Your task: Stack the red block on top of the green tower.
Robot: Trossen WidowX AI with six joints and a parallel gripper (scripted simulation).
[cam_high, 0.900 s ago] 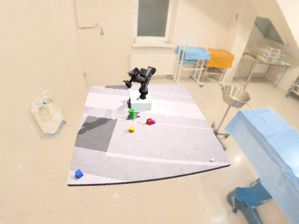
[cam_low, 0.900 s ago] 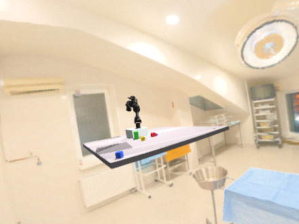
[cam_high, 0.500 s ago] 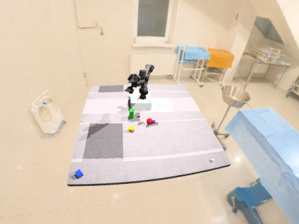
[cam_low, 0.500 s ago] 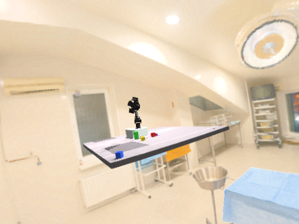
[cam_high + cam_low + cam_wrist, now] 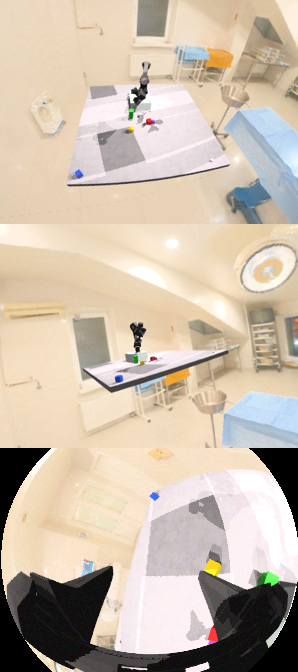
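My gripper tip is now 240 mm above the red block, 140 mm to the right of it and 70 mm past it. Also, from my gripper tip: yellow block (240 mm below, 40 mm to the right, 20 mm ahead); blue block (450 mm to the right, 430 mm ahead, 240 mm below); purple block (250 mm below, 180 mm to the left, 70 mm behind).
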